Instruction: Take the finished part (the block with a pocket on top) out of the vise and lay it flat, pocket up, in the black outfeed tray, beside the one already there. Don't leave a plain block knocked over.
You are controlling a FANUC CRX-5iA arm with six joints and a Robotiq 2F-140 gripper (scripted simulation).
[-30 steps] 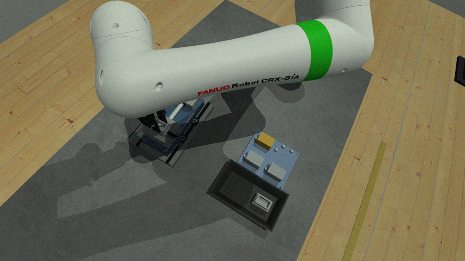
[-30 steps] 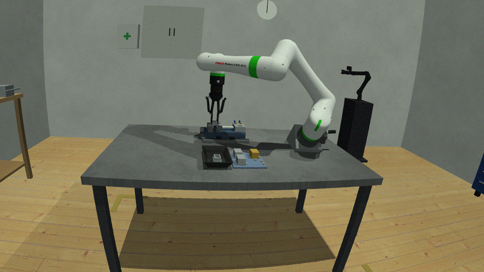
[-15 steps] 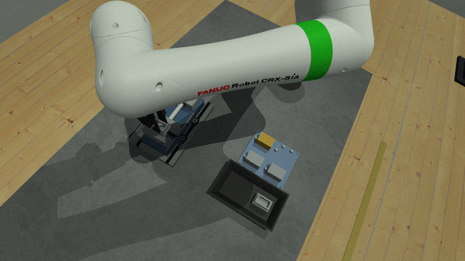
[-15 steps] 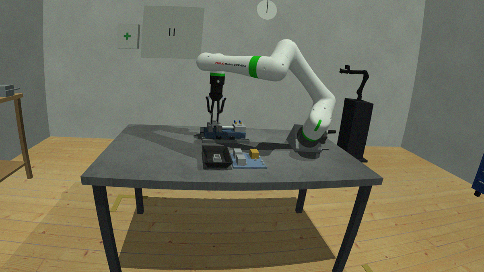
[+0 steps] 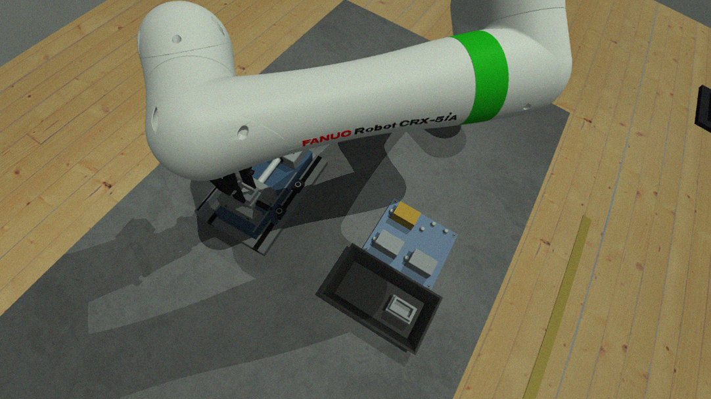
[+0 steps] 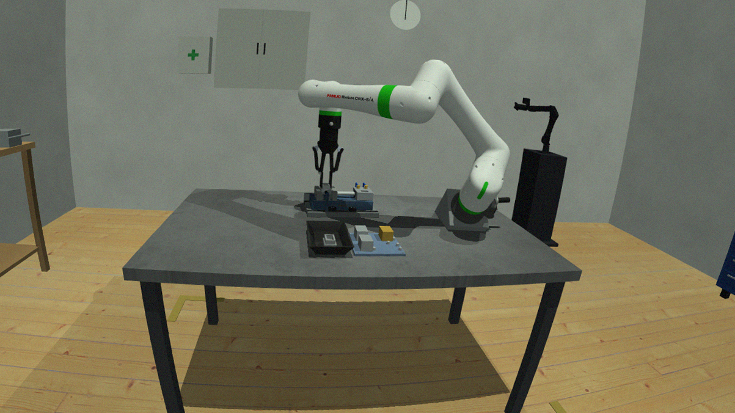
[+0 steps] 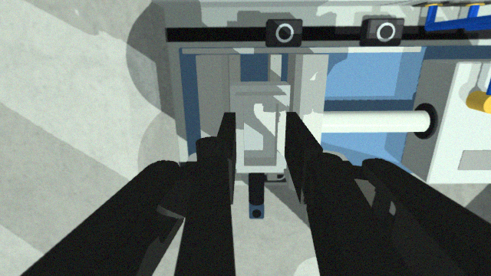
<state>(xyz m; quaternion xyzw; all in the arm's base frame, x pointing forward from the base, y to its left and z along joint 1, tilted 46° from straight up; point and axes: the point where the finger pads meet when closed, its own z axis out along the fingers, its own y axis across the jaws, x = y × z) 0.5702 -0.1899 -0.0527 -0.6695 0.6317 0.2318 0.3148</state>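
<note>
The white screw rod lies 90 mm behind my hand, 10 mm to the right of it and 60 mm below it. The rest, counted from my hand: blue fixture plate 160 mm behind, 370 mm to the left, 130 mm below; then yellow block 210 mm behind, 320 mm to the left, 110 mm below; then blue vise 70 mm behind, 10 mm to the right, 100 mm below.
</note>
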